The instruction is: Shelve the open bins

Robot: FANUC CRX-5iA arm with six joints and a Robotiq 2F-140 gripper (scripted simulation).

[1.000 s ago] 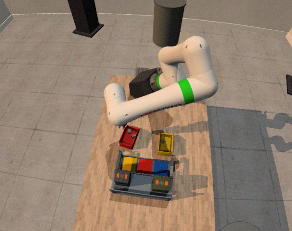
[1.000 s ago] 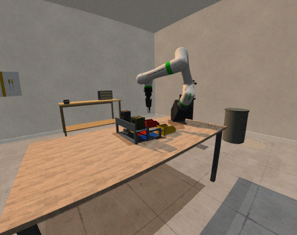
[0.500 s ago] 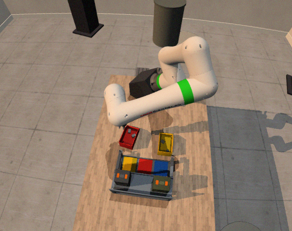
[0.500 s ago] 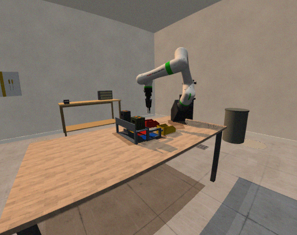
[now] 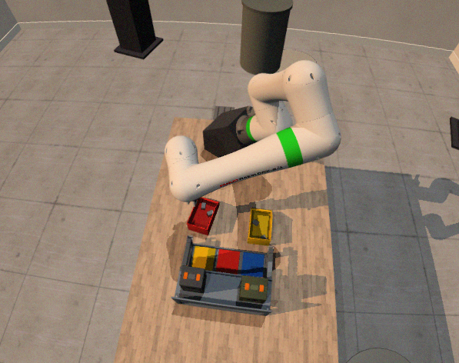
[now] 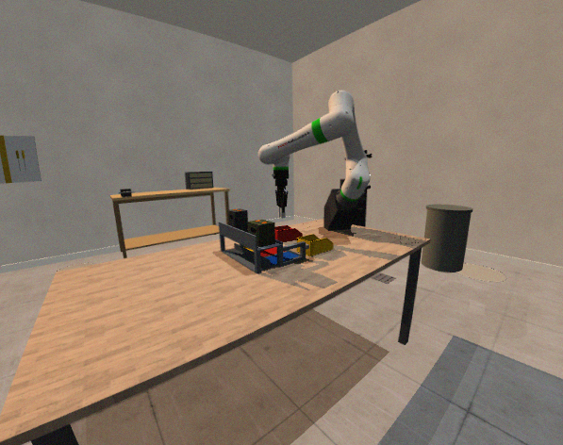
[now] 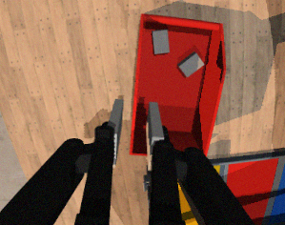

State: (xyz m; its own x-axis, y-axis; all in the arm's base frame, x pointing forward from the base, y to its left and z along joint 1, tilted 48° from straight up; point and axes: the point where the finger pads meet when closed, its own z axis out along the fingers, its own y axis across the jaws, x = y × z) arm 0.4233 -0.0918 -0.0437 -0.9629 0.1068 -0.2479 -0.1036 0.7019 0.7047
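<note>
Right now my hand is 10 mm past the red bin, 50 mm to the right of it and 120 mm above it. Round my hand: yellow bin: 60 mm behind, 310 mm to the left, 120 mm below; then red mark: 180 mm ahead, 250 mm to the left, 160 mm below; then yellow mark: 220 mm ahead, 150 mm to the left, 160 mm below.
</note>
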